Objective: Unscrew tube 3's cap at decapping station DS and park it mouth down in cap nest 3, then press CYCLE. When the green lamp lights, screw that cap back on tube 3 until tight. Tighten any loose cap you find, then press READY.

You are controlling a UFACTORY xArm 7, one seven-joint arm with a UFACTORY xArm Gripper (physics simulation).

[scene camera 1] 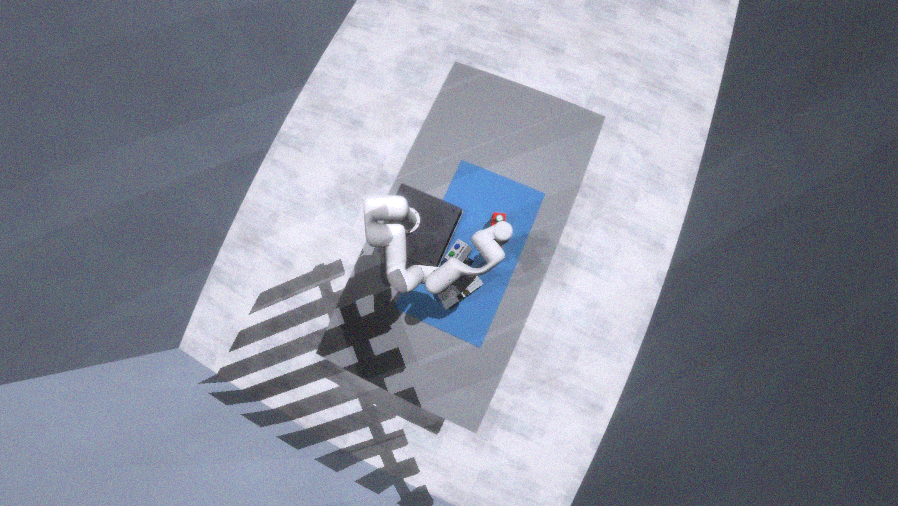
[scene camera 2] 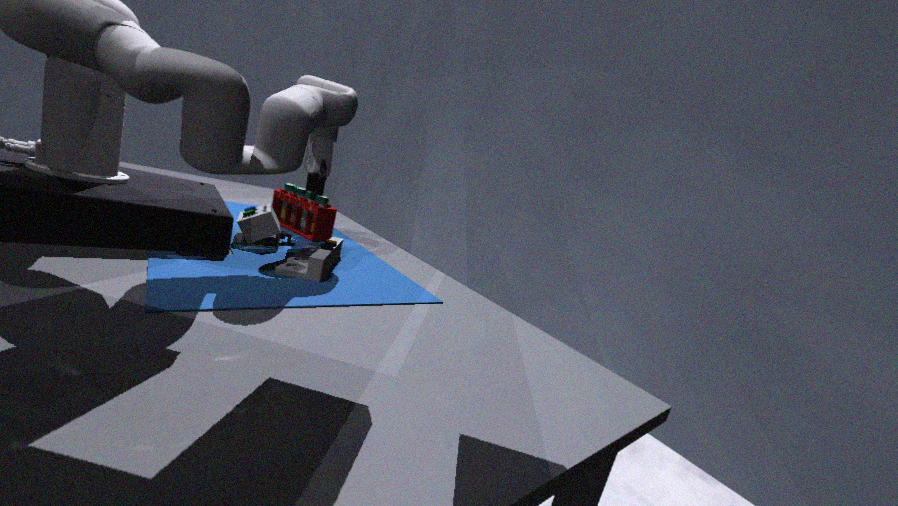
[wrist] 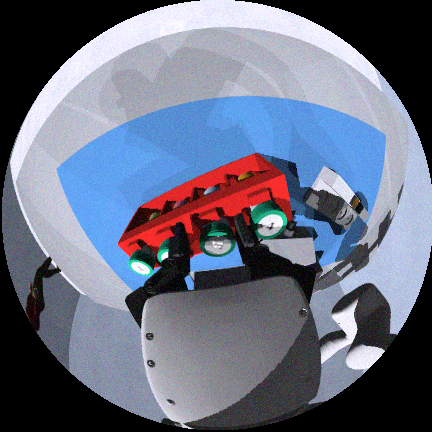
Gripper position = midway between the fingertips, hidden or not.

Note:
In view: my gripper (scene camera 2: 313, 197), a cap 3 (wrist: 216, 239), a cap 4 (wrist: 267, 219), a grey lamp box (wrist: 295, 243) and a blue mat (scene camera 2: 176, 281).
My gripper is seen too in the wrist view (wrist: 210, 228). The blue mat is seen too in scene camera 1 (scene camera 1: 479, 192) and in the wrist view (wrist: 104, 181). Scene camera 1 does not show the cap 3, which is hidden by my arm. Scene camera 1 misses the cap 4, which is hidden by my arm.

